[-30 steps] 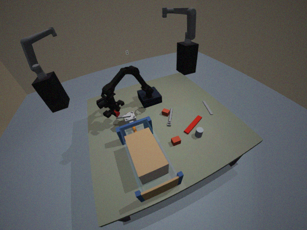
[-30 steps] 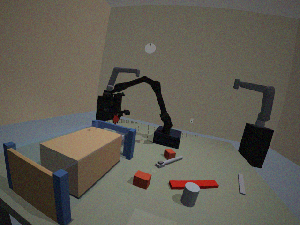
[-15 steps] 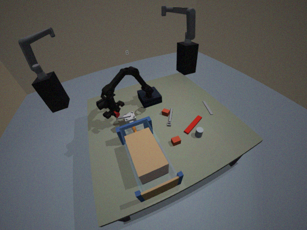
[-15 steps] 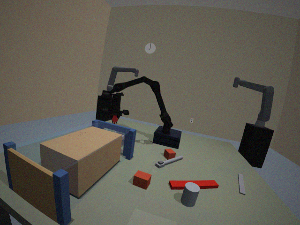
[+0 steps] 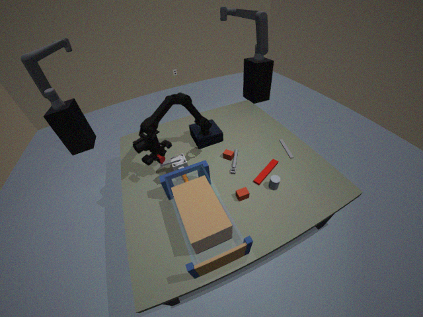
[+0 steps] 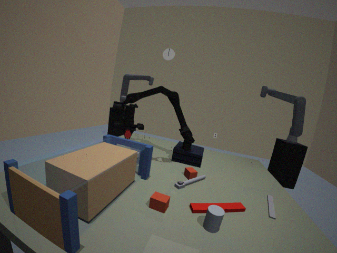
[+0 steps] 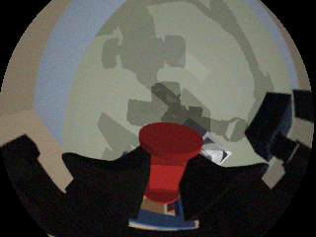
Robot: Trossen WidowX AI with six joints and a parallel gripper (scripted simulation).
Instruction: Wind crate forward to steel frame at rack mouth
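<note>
My gripper tip is now 40 mm to the right of the winch handle and 10 mm above it. The rest, counted from my gripper tip: hand winch 90 mm to the left, 80 mm below, 10 mm behind; then red knob 20 mm above; then red bar 580 mm to the left, 260 mm ahead, 110 mm below.
</note>
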